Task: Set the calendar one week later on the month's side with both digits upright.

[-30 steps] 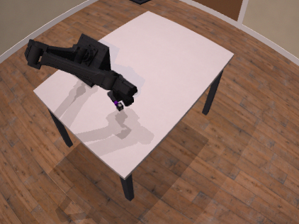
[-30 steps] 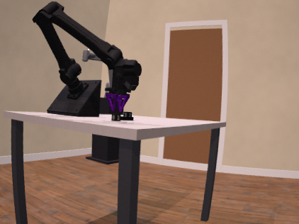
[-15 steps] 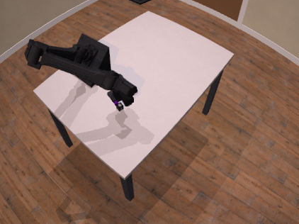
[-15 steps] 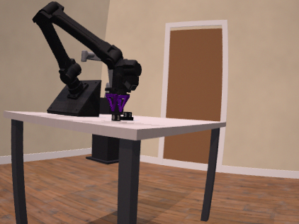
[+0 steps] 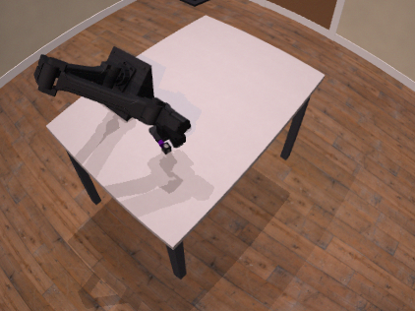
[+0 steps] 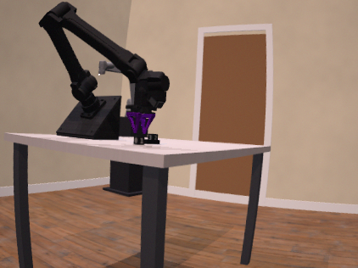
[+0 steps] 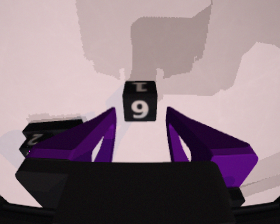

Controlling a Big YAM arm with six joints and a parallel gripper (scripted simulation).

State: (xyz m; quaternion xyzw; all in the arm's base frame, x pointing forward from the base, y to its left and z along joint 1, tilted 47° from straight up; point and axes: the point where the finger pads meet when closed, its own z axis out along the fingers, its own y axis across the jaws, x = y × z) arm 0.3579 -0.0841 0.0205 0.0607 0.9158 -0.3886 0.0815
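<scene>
Now: hand 3 cm above the black date cube. The rest, counted from my hand: black tray 11 cm to the left, 4 cm below, 4 cm behind.
</scene>
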